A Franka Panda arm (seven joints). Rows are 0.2 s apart.
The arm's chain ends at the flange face. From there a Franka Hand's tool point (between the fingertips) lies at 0.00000 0.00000 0.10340 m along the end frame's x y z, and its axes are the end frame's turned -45 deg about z.
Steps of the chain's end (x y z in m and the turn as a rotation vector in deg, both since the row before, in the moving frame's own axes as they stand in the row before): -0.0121 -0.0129 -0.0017 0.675 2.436 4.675; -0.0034 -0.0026 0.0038 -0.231 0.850 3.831; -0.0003 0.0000 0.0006 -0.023 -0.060 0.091; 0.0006 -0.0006 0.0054 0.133 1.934 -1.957
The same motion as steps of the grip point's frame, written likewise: 0.0044 -0.0153 -0.0018 -1.245 2.200 4.675; 0.0002 -0.0028 0.0038 -0.764 0.438 3.831; -0.0003 -0.0003 0.0006 0.026 -0.059 0.091; 0.0035 0.0023 0.0053 -1.273 1.462 -1.957
